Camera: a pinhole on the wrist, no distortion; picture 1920 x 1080 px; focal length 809.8 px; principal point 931.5 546.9 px. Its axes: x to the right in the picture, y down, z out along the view. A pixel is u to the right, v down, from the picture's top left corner.
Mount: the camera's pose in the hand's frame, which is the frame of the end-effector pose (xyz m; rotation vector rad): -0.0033 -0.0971 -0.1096 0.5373 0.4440 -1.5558
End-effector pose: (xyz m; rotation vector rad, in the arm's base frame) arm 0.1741 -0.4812 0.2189 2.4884 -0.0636 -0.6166
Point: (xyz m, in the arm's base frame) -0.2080 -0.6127 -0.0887
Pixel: 354.1 268.2
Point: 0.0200 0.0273 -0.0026
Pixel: 1725.9 304.1
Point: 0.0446 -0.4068 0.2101
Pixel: outside the picture
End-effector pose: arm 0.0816 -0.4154 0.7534 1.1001 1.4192 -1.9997
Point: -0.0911 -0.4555 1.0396
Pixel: 933.0 262.9
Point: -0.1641 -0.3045 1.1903
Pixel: 1413.5 162.9
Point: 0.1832 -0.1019 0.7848
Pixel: behind the camera
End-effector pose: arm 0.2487 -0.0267 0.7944 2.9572 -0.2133 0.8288
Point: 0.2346 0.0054 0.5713
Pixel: 83.4 80.3
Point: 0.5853 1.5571 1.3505
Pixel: outside the picture
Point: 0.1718 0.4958 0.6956
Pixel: 1600.3 193.9
